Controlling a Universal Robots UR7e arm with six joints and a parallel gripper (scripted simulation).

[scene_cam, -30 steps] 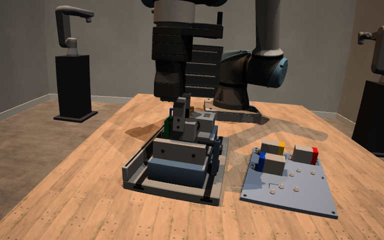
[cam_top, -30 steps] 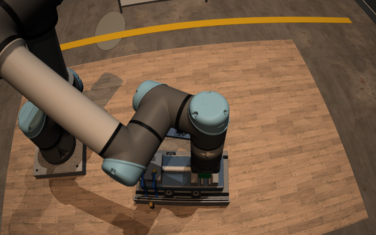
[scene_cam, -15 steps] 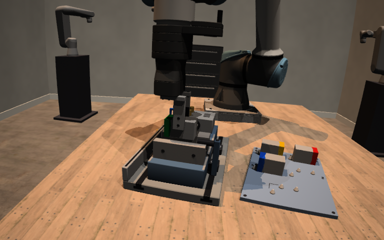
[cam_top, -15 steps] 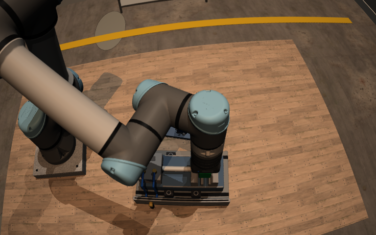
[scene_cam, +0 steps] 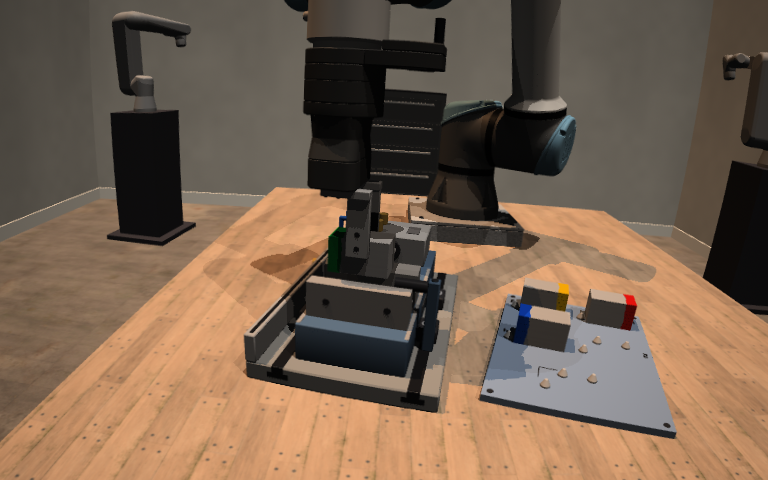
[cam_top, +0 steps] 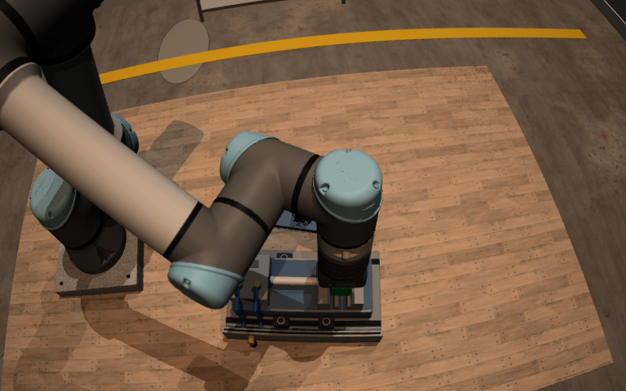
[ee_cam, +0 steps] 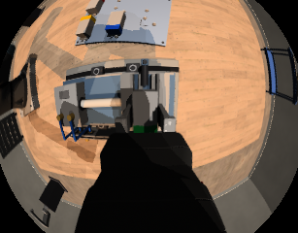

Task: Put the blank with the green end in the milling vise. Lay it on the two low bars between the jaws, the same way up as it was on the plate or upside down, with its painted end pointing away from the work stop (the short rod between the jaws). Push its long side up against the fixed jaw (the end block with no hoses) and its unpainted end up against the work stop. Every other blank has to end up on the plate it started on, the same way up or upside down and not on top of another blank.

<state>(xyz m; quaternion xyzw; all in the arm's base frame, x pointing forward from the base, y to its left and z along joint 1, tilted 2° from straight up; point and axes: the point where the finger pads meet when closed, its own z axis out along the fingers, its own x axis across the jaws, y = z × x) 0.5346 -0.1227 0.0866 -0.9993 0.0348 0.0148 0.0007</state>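
My gripper is now 2 cm above the green-ended blank. From my hand the other things lie so: hosed end block 16 cm behind, 6 cm below, 2 cm to the left; work stop rod 5 cm to the left, 5 cm below; fixed jaw 6 cm below, 3 cm ahead.
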